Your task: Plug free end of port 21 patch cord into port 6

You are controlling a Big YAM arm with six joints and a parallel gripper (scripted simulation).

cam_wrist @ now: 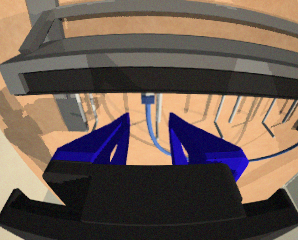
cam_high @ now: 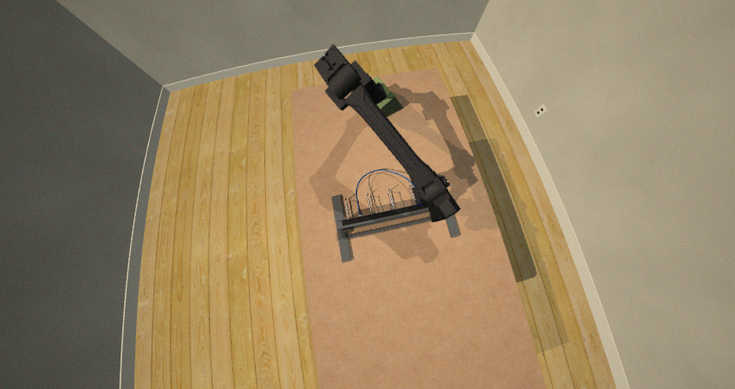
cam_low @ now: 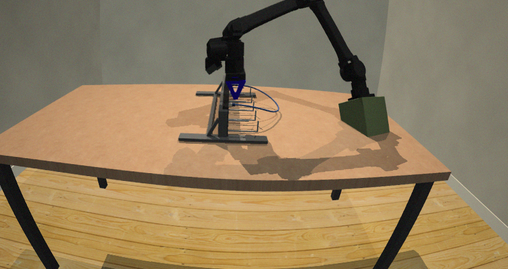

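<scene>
The plug lies 20 mm ahead of my hand and 30 mm below it.
</scene>
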